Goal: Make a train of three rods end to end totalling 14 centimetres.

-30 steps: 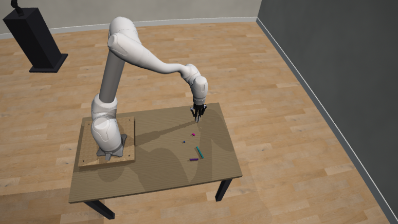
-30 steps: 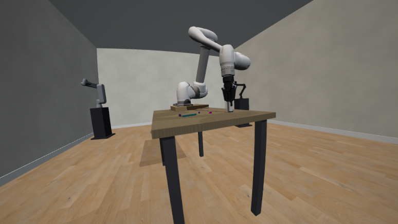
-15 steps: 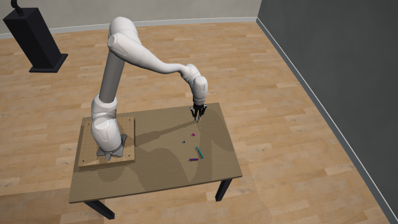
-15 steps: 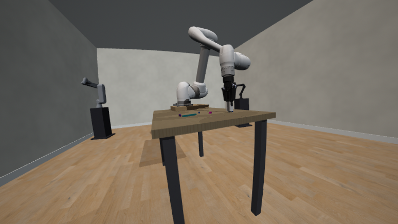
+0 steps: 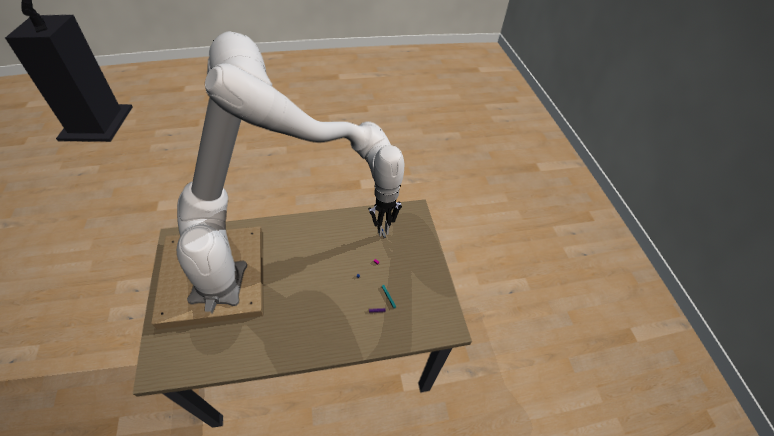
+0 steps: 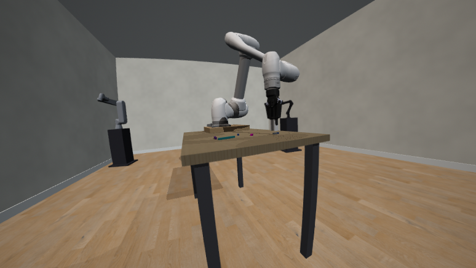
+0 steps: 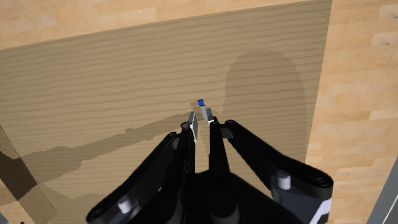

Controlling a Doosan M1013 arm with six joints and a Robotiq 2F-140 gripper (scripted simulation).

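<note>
My hand is 50 mm above the grey rod. The rest, counted from my hand: purple rod (340 mm to the right, 50 mm below, 20 mm behind); turquoise rod (280 mm to the right, 50 mm below, 20 mm ahead); magenta rod (130 mm to the right, 50 mm below, 30 mm behind).
</note>
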